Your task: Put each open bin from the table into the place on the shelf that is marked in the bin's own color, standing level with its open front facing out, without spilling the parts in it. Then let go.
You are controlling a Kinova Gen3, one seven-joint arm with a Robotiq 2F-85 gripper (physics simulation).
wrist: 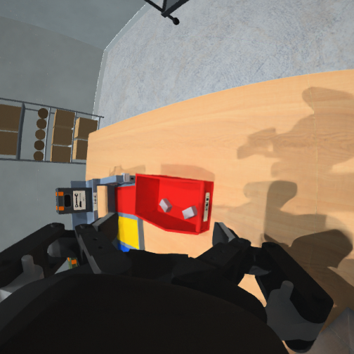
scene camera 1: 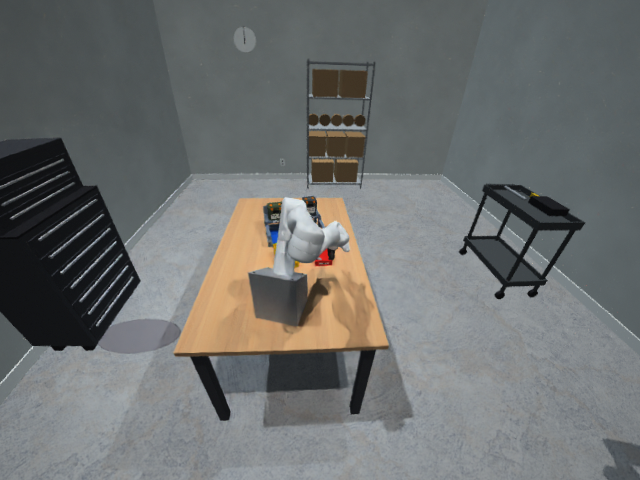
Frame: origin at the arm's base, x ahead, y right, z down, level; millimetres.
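Seen in the pictures: arm's base, link origin: [scene camera 1: 283, 272].
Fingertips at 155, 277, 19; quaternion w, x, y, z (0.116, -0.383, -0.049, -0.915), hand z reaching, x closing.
Offsets run from my fingertips to a thing's top centre, as dx, dy, dz. "*": to the spot under its first point. Level surfaces: height alone.
A red open bin {* +85, -18, +152} [scene camera 1: 320, 260] [wrist: 180, 192] stands on the table beside the shelf's red-marked place [wrist: 126, 199]. Two grey parts lie in it, and its labelled end faces away from the shelf. The blue-grey shelf {* +350, -272, +108} [scene camera 1: 268, 236] [wrist: 141, 234] also shows a yellow-marked place [wrist: 128, 230] and a bit of blue in the wrist view. Yellow pieces {* +112, -154, +171} [scene camera 1: 296, 264] and a blue patch {* +440, -223, +181} [scene camera 1: 274, 237] show beside the arm in the scene view; the arm hides much of them. My gripper [scene camera 1: 331, 254] [wrist: 164, 228] is open and empty, its fingers spread above and to the near side of the red bin.
Dark cases with orange latches {* +484, +32, -9} [scene camera 1: 309, 204] [wrist: 73, 200] sit at the shelf's top or back. The arm's grey base block [scene camera 1: 276, 297] stands on the wooden table {dz +187} [scene camera 1: 227, 310]. A black cart [scene camera 1: 559, 225] stands at the right, a drawer cabinet [scene camera 1: 77, 222] at the left.
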